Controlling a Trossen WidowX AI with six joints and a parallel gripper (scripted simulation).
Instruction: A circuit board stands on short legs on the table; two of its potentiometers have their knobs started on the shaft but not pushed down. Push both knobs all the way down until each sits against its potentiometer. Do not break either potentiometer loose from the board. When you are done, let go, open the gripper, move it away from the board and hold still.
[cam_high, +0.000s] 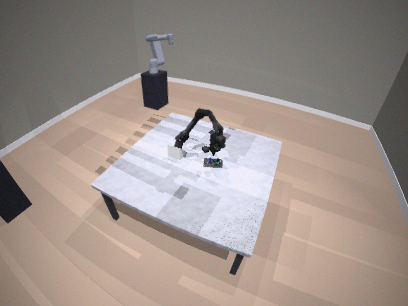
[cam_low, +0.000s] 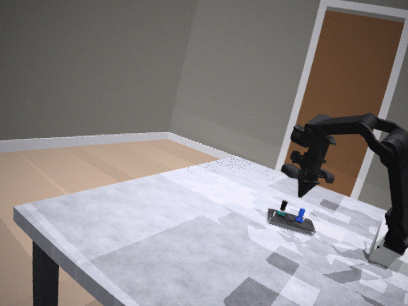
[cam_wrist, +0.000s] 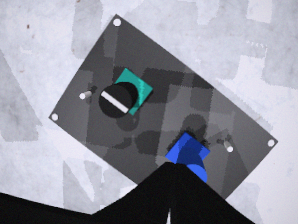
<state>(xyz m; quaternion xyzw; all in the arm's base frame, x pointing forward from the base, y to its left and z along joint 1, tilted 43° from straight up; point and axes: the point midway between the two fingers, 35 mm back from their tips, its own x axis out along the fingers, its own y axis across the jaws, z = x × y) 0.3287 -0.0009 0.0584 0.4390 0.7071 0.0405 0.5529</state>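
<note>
Now: the black knob 4 cm ahead of my gripper tip, 1 cm to the left of it and 4 cm below it. The rest, counted from my gripper tip: blue knob: 2 cm behind, 5 cm below.
</note>
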